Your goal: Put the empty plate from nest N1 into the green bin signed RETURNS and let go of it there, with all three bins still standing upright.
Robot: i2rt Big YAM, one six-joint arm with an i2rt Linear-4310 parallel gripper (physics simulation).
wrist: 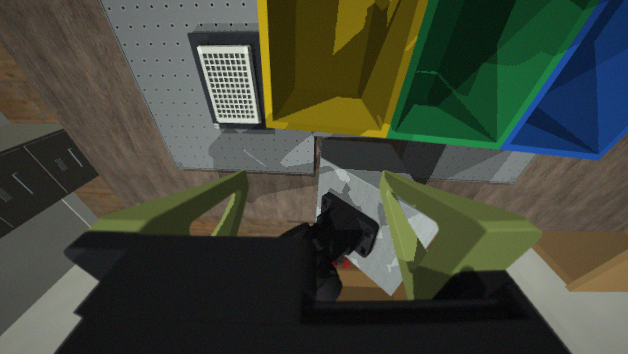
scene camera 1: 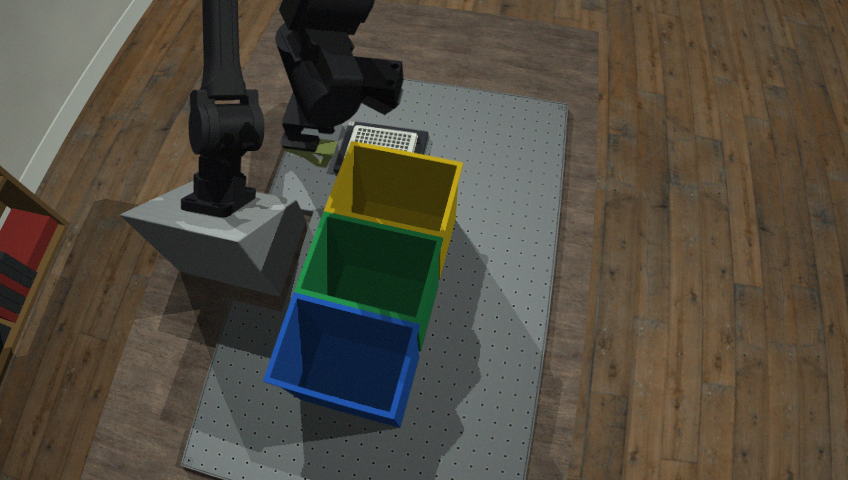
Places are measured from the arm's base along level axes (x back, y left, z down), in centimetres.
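Pixels of known places: gripper, fingertip midpoint: (wrist: 314, 177) (scene camera 1: 331, 136); arm's base at its link origin: (wrist: 348, 221) (scene camera 1: 219, 202).
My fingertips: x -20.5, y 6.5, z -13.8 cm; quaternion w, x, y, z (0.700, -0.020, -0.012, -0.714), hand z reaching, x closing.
Note:
For each thing: its middle in the pictures, then the offset to it from my fingertips. Level surfaces: height alone.
- white gridded plate at the middle of its body: (scene camera 1: 380, 147) (wrist: 232, 87) dx -1.0, dy +15.9, dz +24.6 cm
- green bin at the middle of its body: (scene camera 1: 375, 287) (wrist: 439, 45) dx -8.2, dy -14.4, dz +17.5 cm
- yellow bin at the middle of its body: (wrist: 333, 33) (scene camera 1: 398, 214) dx -8.8, dy -1.4, dz +17.5 cm
- blue bin at the middle of its body: (scene camera 1: 351, 367) (wrist: 536, 58) dx -7.5, dy -27.4, dz +17.5 cm
- grey perforated board at its surface level: dz +26.4 cm
The white gridded plate (scene camera 1: 383, 138) (wrist: 231, 85) lies flat in the dark nest (scene camera 1: 423, 142) (wrist: 197, 55), next to the yellow bin. The green bin (scene camera 1: 370, 261) (wrist: 457, 95) stands upright between the yellow bin (scene camera 1: 395, 190) (wrist: 330, 117) and the blue bin (scene camera 1: 351, 356) (wrist: 562, 125), which also stand upright. No sign on the bins is readable. My gripper (wrist: 314, 177) is open and empty, with its green fingers spread wide. In the scene view it hangs to the left of the nest, above the board's edge, and its fingers are partly hidden by the arm.
The grey perforated board (scene camera 1: 511, 237) (wrist: 160, 95) carries the nest and bins. The arm's grey angled pedestal (scene camera 1: 208, 243) (wrist: 390, 260) stands left of the bins in the scene view. A shelf with red and black items (scene camera 1: 26, 237) is at the far left.

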